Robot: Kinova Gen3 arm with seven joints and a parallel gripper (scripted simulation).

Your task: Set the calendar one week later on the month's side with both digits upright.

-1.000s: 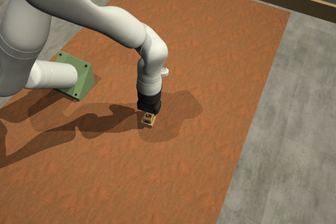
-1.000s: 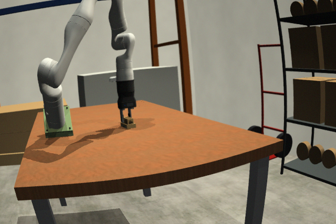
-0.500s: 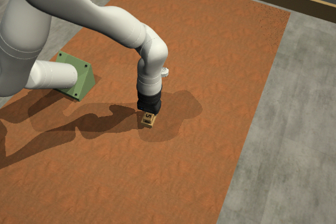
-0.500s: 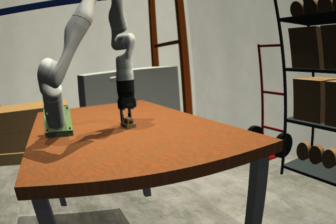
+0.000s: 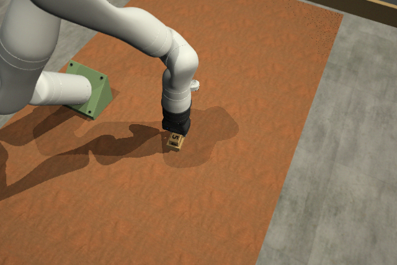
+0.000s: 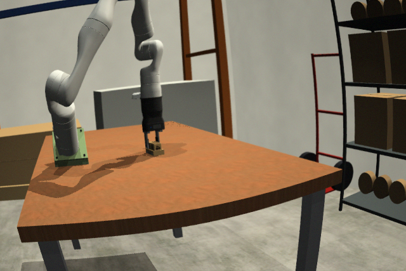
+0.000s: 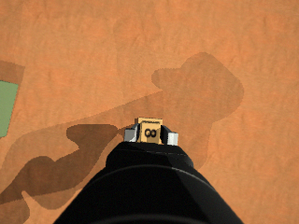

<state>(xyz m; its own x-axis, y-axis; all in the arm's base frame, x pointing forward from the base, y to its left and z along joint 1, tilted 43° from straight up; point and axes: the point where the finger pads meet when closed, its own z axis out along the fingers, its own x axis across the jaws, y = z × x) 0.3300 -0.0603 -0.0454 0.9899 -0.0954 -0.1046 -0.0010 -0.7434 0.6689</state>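
My gripper is now 3 cm above the wooden calendar tray and 2 cm to the left of it.
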